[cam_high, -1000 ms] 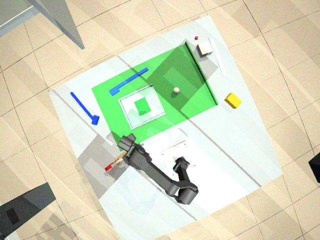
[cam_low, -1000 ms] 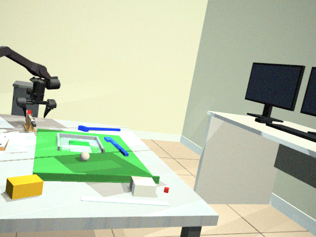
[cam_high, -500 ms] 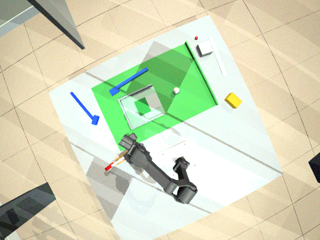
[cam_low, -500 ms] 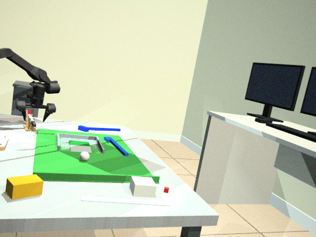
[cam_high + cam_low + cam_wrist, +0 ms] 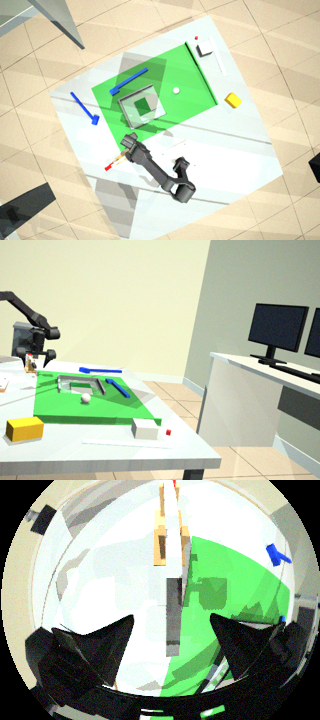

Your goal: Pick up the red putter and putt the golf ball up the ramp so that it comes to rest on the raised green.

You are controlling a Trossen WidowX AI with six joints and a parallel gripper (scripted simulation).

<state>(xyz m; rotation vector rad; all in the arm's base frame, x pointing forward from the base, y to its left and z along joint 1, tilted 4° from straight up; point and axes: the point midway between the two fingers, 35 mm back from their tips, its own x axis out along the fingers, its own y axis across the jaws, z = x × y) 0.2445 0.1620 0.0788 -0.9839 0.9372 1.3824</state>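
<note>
My gripper tip is now 11 cm to the right of the red putter, 1 cm below it and 1 cm past it. The rest, counted from my gripper tip: white block 73 cm to the right, 31 cm ahead, 3 cm below; then white golf ball 40 cm to the right, 17 cm ahead, 2 cm below; then yellow block 69 cm to the right, 9 cm behind, 3 cm below.
</note>
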